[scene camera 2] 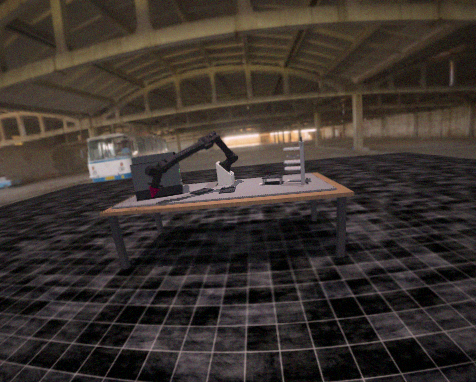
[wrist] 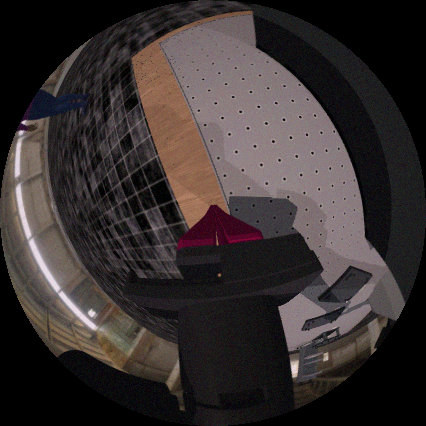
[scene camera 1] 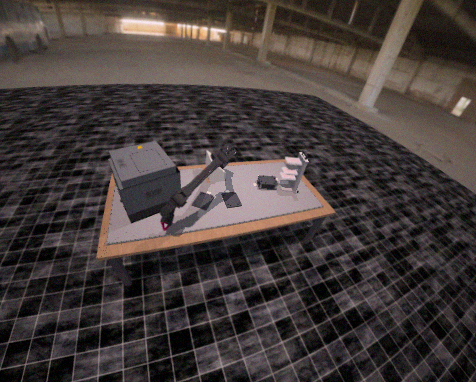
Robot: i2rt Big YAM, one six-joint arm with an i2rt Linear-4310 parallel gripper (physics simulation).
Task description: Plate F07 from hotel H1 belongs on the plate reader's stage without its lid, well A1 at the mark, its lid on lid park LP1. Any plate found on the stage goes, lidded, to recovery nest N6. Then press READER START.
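Places are measured from the arm's base along level axes (x up, y right, z ahead), in centimetres.
Pixels of known places: gripper, between the fingertips: (scene camera 2: 152,197) (wrist: 213,209) (scene camera 1: 164,230); arm's base, origin of its link: (scene camera 2: 224,167).
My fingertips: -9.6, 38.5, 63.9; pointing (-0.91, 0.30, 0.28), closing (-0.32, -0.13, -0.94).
For each thing: its middle in the pictures, then the offset to it from my fingertips, as dx, dy, dz. "spot": a spot on its surface instead.
- large dark grey reader box, middle of its body: (scene camera 1: 145,179) (scene camera 2: 158,173) +12.5, +14.5, -35.8
- tall hotel rack, middle of its body: (scene camera 2: 297,160) (wrist: 309,363) (scene camera 1: 294,170) +13.1, -105.2, -46.5
- left pad, a spot on its surface: (wrist: 345,284) spot: -4.0, -23.7, -27.4
- right pad, a spot on its surface: (wrist: 323,318) (scene camera 1: 227,200) spot: -4.2, -45.6, -29.7
My gripper (scene camera 1: 164,226) (scene camera 2: 154,192) (wrist: 213,209) is shut and empty, its magenta fingertips together, low over the perforated mat near the front table edge, beside the large dark grey reader box (scene camera 1: 150,187) (scene camera 2: 159,172) (wrist: 400,165). No stage or plate on it can be made out, and no START button can be identified. A tall hotel rack (scene camera 1: 300,172) (scene camera 2: 303,165) stands at the right end with several pale shelves or plates; labels are unreadable. Two flat dark pads lie mid-table, a left pad (scene camera 1: 203,201) (wrist: 345,284) and a right pad (scene camera 1: 231,200) (wrist: 323,318).
A low dark holder (scene camera 1: 267,182) (scene camera 2: 272,180) stands left of the rack. The white arm base (scene camera 1: 216,173) (scene camera 2: 224,176) is at the back middle. The wooden table edge (scene camera 1: 210,235) (wrist: 175,135) runs close by the gripper. A person's blue-clad legs (wrist: 57,104) show in the wrist view.
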